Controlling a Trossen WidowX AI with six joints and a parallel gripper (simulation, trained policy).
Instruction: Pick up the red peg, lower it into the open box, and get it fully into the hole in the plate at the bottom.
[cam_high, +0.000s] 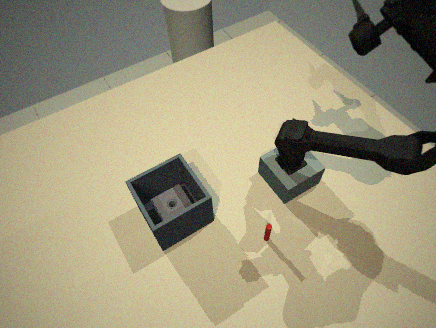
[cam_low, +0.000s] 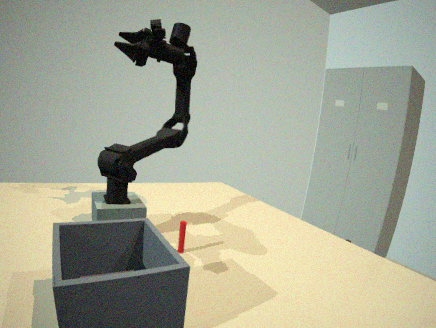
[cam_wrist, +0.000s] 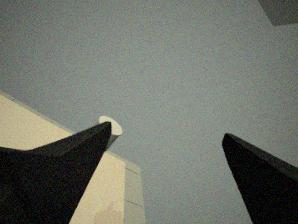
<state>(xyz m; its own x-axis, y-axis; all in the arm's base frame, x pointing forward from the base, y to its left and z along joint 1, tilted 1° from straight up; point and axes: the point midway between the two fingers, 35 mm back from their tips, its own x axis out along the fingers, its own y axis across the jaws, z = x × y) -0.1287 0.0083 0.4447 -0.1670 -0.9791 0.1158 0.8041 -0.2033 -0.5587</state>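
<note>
My gripper tip is now 290 mm short of the red peg, 150 mm to the right of it and 490 mm above it. From my gripper tip the other things lie so: light grey plate: 460 mm ahead, 50 mm to the right, 490 mm below.
</note>
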